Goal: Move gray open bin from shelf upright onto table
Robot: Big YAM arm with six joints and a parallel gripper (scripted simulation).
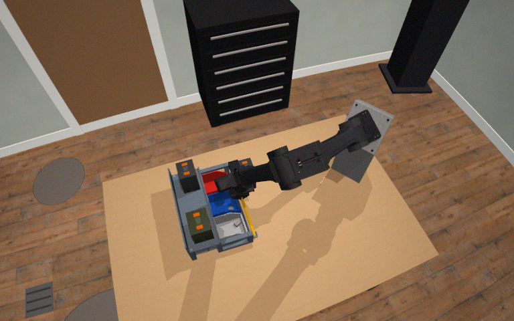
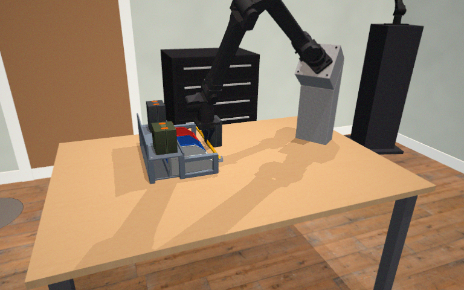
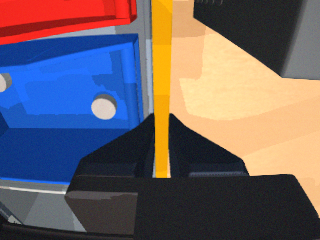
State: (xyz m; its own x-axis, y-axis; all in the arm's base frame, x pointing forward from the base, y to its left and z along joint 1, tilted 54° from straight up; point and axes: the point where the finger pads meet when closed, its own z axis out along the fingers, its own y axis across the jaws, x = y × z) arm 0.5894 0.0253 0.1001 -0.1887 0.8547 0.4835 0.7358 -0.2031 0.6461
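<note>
The yellow bar lies 1 cm below my hand. From my hand the other things lie so: blue bin: 10 cm ahead, 3 cm to the left, 2 cm below; then gray open bin: 7 cm ahead, 13 cm to the left, 2 cm below; then red bin: 13 cm ahead, 8 cm to the right, 2 cm below.
</note>
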